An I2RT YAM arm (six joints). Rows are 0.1 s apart.
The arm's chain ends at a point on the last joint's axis. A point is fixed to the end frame.
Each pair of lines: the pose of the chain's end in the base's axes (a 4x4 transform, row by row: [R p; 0 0 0 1], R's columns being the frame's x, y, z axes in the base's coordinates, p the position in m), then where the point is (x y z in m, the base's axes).
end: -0.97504 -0.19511 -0.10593 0.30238; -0.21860 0.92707 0.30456 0.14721; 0.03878 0.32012 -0.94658 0.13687; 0 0 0 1
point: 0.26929 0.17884 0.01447
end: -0.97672 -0.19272 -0.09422 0.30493; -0.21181 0.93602 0.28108 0.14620; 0.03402 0.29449 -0.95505 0.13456; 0 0 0 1
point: 0.27331 0.17491 0.01106
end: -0.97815 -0.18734 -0.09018 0.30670; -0.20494 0.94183 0.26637 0.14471; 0.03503 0.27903 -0.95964 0.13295; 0 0 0 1
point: 0.27555 0.17165 0.00893
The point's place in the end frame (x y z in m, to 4 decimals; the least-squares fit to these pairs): 0.0206 -0.0034 0.1290
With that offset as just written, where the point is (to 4 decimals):
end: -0.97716 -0.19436 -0.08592 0.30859; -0.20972 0.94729 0.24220 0.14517; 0.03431 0.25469 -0.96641 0.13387; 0 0 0 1
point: 0.2780 0.1689 0.0090
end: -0.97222 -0.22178 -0.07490 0.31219; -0.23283 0.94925 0.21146 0.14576; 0.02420 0.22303 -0.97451 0.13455; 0 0 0 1
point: 0.2833 0.1650 0.0086
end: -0.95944 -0.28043 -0.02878 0.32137; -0.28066 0.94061 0.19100 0.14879; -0.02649 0.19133 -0.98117 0.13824; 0 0 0 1
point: 0.2988 0.1644 0.0105
